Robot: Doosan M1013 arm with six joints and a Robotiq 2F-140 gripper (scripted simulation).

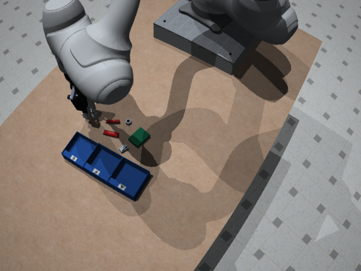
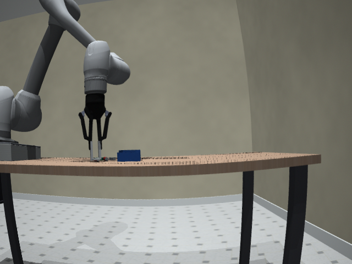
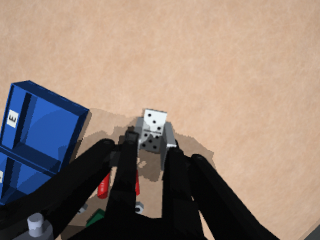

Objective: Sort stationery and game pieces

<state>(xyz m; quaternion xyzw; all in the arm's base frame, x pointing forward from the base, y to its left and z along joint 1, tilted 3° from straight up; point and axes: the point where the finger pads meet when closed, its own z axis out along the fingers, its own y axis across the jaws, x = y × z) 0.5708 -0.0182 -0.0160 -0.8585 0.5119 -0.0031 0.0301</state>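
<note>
My gripper is now 17 cm to the right of the green flat block, 5 cm past it and 4 cm above it. The rest, counted from my hand: grey nut: 11 cm to the left, 6 cm behind, 4 cm below; then red thing: 7 cm to the left, 4 cm below, 3 cm behind; then white domino: 3 cm below.
</note>
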